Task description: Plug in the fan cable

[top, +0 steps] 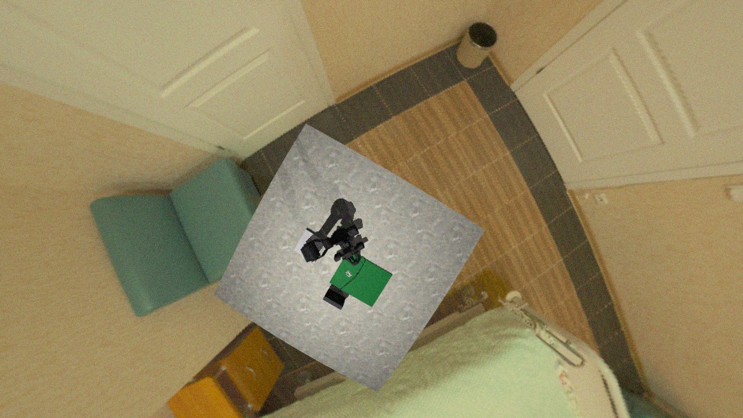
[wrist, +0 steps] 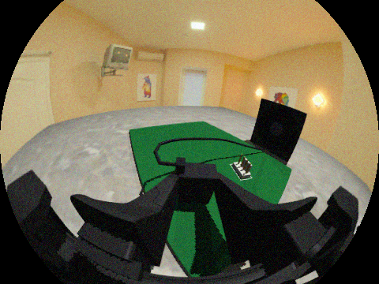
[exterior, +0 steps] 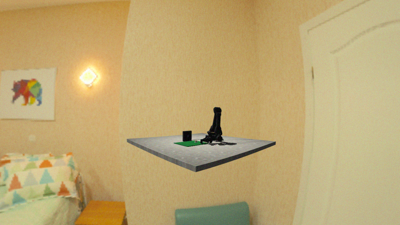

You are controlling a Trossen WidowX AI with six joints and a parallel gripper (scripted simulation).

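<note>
My gripper tip is now 1 cm above the dark plug. Round my gripper tip: black fan 4 cm ahead, 24 cm to the right, 2 cm above; green board 9 cm ahead, 6 cm to the right, 5 cm below; fan header 1 cm ahead, 8 cm to the right, 3 cm below.
</note>
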